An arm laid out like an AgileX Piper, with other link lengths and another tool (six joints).
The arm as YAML. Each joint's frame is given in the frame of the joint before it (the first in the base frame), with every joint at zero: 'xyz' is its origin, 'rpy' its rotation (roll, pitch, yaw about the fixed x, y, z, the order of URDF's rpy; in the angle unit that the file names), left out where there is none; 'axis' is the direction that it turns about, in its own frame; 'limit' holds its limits. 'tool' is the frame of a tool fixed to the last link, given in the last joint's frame.
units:
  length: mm
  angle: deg
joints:
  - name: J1
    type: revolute
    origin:
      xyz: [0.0, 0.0, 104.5]
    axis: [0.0, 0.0, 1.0]
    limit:
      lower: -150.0
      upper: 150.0
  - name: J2
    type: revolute
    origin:
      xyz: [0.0, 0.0, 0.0]
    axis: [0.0, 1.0, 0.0]
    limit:
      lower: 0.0
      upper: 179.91
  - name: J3
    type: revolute
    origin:
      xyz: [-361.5, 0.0, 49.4]
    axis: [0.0, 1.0, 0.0]
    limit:
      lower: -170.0
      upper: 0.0
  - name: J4
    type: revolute
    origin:
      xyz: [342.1, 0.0, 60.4]
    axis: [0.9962, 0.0, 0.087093]
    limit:
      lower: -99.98
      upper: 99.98
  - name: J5
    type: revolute
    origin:
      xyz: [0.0, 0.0, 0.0]
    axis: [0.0, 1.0, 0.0]
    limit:
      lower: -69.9
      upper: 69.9
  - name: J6
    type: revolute
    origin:
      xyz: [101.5, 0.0, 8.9]
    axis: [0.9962, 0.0, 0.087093]
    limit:
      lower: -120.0
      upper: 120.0
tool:
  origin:
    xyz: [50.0, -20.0, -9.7]
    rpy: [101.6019, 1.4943, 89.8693]
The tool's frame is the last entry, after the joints.
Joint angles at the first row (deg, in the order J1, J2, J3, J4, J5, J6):
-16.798 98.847 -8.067 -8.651 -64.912 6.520
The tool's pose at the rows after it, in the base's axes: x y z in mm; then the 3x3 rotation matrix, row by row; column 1 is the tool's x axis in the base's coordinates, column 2 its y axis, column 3 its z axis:
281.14, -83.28, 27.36; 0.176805, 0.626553, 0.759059; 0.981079, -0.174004, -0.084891; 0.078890, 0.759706, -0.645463
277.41, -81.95, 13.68; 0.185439, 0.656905, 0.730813; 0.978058, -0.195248, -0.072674; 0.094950, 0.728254, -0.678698
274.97, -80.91, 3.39; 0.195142, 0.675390, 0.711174; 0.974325, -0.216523, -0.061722; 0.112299, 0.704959, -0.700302
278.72, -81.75, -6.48; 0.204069, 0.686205, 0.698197; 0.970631, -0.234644, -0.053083; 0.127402, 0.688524, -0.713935
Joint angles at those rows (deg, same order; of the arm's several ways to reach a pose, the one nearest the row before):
-16.799 101.883 -8.067 -8.651 -65.160 6.635
-16.800 104.567 -8.067 -8.652 -65.232 7.325
-16.800 106.744 -8.167 -8.652 -65.523 8.198
-16.799 109.256 -9.258 -8.651 -65.768 9.030

